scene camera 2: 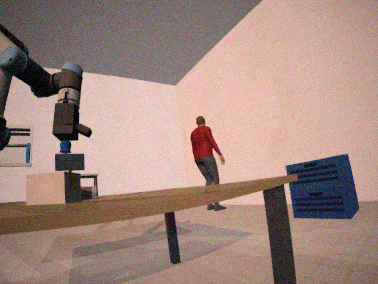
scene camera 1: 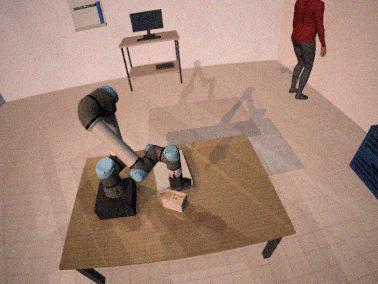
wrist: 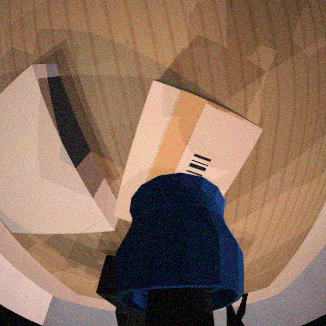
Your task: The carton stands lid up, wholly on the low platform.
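Pixels of known places: hand at its tool point: (scene camera 2: 65, 152) (wrist: 177, 214); arm's base at its link origin: (scene camera 1: 115, 188).
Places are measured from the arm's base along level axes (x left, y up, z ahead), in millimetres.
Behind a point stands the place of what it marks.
Note:
The carton (scene camera 1: 174, 201) {x -78, y -17, z 394 mm} (scene camera 2: 46, 188) {x -87, y -60, z 380 mm} (wrist: 225, 132) {x -75, y -17, z 430 mm} sits on the table beside the low platform. Its upward face shows an orange tape strip and a barcode label in the wrist view. The pale low platform (scene camera 1: 160, 177) {x 143, y -56, z 273 mm} (wrist: 30, 175) {x 156, y -56, z 355 mm} lies next to it, with a strip of table between them in the wrist view; the arm covers part of it in scene camera 1. My blue suction cup (scene camera 2: 65, 151) (wrist: 177, 185) is open, holding nothing. It hangs above the carton, with a gap under it in scene camera 2, and hides the near part of the carton's top in the wrist view.
The wooden table (scene camera 1: 240, 200) {x -25, y -103, z 803 mm} (scene camera 2: 165, 200) {x -340, y -103, z 659 mm} carries the black robot base (scene camera 1: 116, 202) {x -104, y 1, z 36 mm} at its left. A desk with a monitor (scene camera 1: 146, 21) (scene camera 2: 69, 161) stands behind. A person in red (scene camera 1: 307, 25) (scene camera 2: 202, 142) stands beyond the table. A blue box (scene camera 1: 369, 160) (scene camera 2: 322, 187) is at the right.

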